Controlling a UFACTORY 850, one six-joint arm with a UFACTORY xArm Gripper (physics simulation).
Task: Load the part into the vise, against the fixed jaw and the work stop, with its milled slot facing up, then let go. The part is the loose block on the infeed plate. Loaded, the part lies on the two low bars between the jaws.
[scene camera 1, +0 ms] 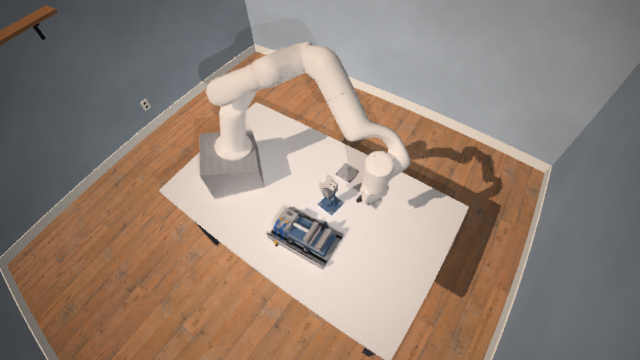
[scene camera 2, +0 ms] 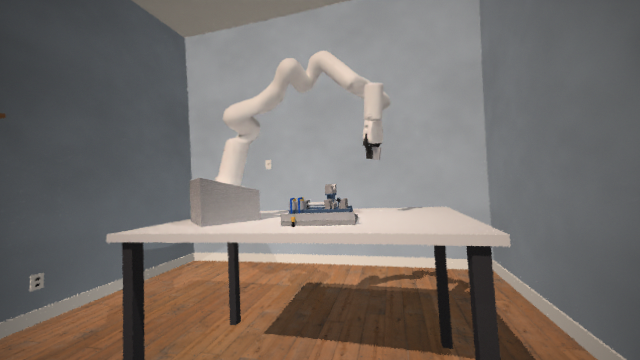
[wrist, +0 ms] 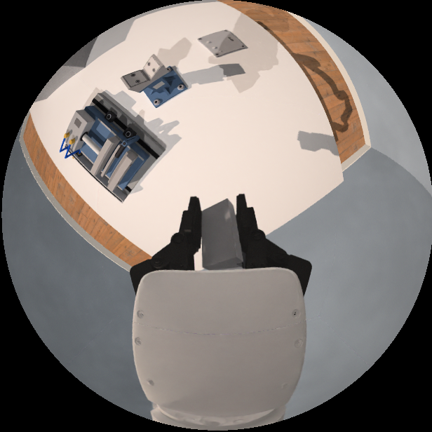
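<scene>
The part (wrist: 220, 235) (scene camera 2: 376, 152), a grey block, is between the black fingers of my gripper (wrist: 218, 205) (scene camera 2: 372, 152), which is shut on it. In the wrist view the block sits slightly askew between the fingers, and its milled slot does not show. The gripper hangs high above the table, to the right of the vise in both scene views. The vise (scene camera 1: 306, 234) (scene camera 2: 320, 210) (wrist: 112, 150), blue with grey jaws, stands on the table with a gap between its jaws. The infeed plate (scene camera 1: 347, 172) (wrist: 222, 43) is a flat grey plate that bears no block.
A blue stand (scene camera 1: 330, 204) (wrist: 165, 89) with grey angled blocks on top stands between the vise and the infeed plate. The vise has blue hoses (wrist: 69, 150) at one end. The arm's grey pedestal (scene camera 1: 231, 167) (scene camera 2: 225, 202) stands at the left of the white table (scene camera 1: 380, 280) (scene camera 2: 310, 239).
</scene>
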